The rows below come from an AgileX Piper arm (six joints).
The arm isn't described. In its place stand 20 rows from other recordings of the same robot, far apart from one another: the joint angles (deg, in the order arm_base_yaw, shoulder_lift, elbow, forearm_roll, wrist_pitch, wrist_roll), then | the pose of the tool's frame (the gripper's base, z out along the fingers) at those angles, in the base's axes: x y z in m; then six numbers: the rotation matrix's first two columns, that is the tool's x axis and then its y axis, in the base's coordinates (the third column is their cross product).
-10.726, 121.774, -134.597, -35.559, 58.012, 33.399 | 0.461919, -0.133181, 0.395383, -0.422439, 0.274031, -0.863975, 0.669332, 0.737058, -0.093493
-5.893, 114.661, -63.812, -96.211, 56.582, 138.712 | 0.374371, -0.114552, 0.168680, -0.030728, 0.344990, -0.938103, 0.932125, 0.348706, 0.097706
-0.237, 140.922, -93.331, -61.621, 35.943, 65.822 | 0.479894, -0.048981, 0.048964, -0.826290, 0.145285, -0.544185, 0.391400, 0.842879, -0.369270
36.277, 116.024, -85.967, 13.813, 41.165, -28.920 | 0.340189, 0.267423, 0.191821, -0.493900, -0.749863, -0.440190, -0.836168, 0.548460, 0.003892
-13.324, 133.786, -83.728, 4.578, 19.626, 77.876 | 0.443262, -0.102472, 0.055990, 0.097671, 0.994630, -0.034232, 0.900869, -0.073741, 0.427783
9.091, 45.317, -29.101, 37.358, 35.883, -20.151 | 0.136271, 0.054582, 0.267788, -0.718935, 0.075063, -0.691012, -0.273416, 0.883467, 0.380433
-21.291, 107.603, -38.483, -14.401, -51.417, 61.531 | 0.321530, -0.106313, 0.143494, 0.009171, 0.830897, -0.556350, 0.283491, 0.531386, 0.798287
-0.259, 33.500, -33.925, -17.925, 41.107, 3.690 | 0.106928, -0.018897, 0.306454, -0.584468, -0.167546, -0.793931, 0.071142, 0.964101, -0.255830
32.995, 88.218, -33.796, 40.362, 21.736, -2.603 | 0.193674, 0.151771, 0.149397, -0.979406, 0.039337, -0.198029, -0.046902, 0.909675, 0.412663
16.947, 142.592, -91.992, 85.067, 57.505, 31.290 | 0.425773, 0.209681, 0.060548, -0.302013, 0.432809, 0.849391, 0.951084, 0.076028, 0.299431
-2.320, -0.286, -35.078, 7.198, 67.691, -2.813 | -0.024900, 0.011566, 0.298067, -0.456197, 0.017298, -0.889710, -0.063379, 0.996640, 0.051875
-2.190, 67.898, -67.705, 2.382, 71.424, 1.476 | 0.213637, -0.004582, 0.358629, -0.915546, 0.074012, -0.395345, 0.058305, 0.996964, 0.051616
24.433, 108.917, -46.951, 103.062, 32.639, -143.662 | 0.284554, 0.181790, 0.121190, -0.124074, -0.635052, -0.762440, -0.947834, 0.303224, -0.098318
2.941, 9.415, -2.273, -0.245, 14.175, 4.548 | 0.066367, 0.003314, 0.194302, -0.283627, 0.060688, -0.957012, -0.029069, 0.996993, 0.071839
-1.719, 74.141, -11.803, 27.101, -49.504, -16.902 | 0.196513, -0.037437, 0.189452, -0.183738, 0.029770, -0.982524, 0.372752, 0.926997, -0.041619
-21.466, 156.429, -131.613, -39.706, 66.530, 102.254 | 0.473680, -0.243563, 0.063495, 0.288864, 0.752279, -0.592143, 0.953277, -0.283142, 0.105322
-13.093, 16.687, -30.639, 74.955, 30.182, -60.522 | 0.057598, 0.031965, 0.357607, 0.114777, 0.163062, -0.979917, -0.298143, 0.946615, 0.122599
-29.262, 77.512, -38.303, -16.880, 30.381, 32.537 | 0.199802, -0.127268, 0.203703, -0.577224, 0.671305, -0.464932, 0.754136, 0.656612, 0.011789
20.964, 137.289, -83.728, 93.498, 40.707, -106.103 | 0.412545, 0.221502, 0.063419, -0.514436, -0.359070, -0.778733, -0.816072, 0.483937, 0.315961
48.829, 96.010, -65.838, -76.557, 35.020, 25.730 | 0.279526, 0.242473, 0.270345, -0.010113, -0.948227, -0.317433, -0.491730, 0.281130, -0.824116
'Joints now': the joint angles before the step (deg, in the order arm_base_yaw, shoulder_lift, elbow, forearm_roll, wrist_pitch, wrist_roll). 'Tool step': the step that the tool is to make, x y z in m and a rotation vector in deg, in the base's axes. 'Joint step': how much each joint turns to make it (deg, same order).
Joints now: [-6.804, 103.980, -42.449, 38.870, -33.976, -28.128]
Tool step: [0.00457, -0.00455, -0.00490, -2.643, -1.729, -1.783]
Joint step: [0.001, 2.311, -0.632, 0.197, -4.770, 0.000]
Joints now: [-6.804, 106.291, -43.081, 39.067, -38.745, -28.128]
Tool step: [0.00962, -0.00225, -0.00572, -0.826, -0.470, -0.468]
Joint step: [0.001, 2.595, -2.055, 0.000, -1.423, 0.000]
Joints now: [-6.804, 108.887, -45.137, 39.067, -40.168, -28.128]
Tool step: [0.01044, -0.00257, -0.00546, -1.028, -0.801, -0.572]
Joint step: [0.000, 2.694, -2.316, 0.045, -1.691, -0.043]
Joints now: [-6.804, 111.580, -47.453, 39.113, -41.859, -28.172]
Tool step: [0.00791, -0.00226, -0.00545, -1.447, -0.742, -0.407]
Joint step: [0.001, 2.360, -1.735, -0.228, -2.053, -0.146]
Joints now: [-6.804, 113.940, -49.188, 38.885, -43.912, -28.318]
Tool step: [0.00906, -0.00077, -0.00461, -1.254, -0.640, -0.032]
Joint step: [0.185, 2.230, -2.054, -0.124, -1.449, -0.388]
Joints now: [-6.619, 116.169, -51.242, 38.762, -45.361, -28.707]
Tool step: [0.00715, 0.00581, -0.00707, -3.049, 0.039, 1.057]
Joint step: [1.243, 2.382, -1.252, -0.156, -2.809, -1.720]
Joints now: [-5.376, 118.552, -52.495, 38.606, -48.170, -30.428]
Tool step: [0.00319, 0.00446, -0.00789, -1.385, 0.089, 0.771]
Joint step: [0.803, 1.856, -0.456, -0.557, -1.891, -0.109]
